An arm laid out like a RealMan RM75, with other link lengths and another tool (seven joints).
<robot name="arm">
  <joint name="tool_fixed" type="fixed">
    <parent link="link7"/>
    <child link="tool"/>
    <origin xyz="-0.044 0.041 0.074" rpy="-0.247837 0 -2.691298"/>
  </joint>
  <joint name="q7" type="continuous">
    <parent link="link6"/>
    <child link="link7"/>
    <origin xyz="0 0 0.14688" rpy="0 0 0"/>
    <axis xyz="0 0 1"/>
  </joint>
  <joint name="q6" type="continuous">
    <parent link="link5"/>
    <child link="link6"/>
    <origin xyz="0 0 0" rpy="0 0 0"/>
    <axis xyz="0 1 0"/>
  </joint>
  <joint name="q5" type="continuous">
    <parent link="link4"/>
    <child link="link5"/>
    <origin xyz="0 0 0.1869" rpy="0 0 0"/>
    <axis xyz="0 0 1"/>
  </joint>
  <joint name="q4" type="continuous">
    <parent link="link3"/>
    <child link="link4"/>
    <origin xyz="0 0 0" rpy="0 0 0"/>
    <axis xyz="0 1 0"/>
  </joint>
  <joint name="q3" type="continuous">
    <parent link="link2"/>
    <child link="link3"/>
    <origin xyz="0 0 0.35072" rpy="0 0 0"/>
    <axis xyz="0 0 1"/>
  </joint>
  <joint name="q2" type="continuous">
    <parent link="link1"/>
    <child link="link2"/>
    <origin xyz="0 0 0" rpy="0 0 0"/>
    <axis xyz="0 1 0"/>
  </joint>
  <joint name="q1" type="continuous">
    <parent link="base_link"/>
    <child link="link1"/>
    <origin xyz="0 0 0.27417" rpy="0 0 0"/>
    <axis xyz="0 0 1"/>
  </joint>
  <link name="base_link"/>
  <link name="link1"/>
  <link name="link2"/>
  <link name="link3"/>
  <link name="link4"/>
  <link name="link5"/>
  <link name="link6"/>
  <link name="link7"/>
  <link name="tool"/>
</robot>
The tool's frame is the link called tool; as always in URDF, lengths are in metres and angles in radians. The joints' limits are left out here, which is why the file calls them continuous.
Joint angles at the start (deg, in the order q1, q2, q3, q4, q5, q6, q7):
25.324, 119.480, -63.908, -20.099, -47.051, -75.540, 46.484
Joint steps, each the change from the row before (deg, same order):
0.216, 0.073, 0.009, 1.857, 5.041, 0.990, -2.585
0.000, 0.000, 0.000, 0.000, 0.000, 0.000, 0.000
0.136, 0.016, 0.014, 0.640, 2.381, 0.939, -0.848
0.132, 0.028, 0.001, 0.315, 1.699, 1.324, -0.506
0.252, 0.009, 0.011, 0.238, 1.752, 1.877, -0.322
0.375, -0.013, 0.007, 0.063, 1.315, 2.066, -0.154
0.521, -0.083, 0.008, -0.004, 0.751, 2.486, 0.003
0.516, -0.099, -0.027, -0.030, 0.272, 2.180, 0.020
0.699, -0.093, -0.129, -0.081, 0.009, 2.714, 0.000
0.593, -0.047, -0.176, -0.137, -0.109, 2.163, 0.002
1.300, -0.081, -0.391, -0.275, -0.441, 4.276, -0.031
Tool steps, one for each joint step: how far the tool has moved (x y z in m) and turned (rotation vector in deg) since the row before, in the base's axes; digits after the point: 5 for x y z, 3 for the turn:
0.00914, 0.00858, 0.00940, 3.555, 1.269, -3.202
0.00000, 0.00000, 0.00000, 0.000, 0.000, 0.000
0.00528, 0.00541, 0.00487, 1.521, 0.637, -1.900
0.00504, 0.00550, 0.00286, 0.947, 0.314, -1.855
0.00590, 0.00731, 0.00281, 0.799, 0.333, -2.260
0.00484, 0.00772, 0.00173, 0.448, 0.130, -2.052
0.00469, 0.00868, -0.00006, -0.058, -0.243, -2.069
0.00331, 0.00733, -0.00128, -0.325, -0.472, -1.583
0.00296, 0.00868, -0.00326, -0.670, -0.844, -1.713
0.00148, 0.00672, -0.00323, -0.622, -0.776, -1.197
0.00165, 0.01311, -0.00726, -1.341, -1.771, -2.129

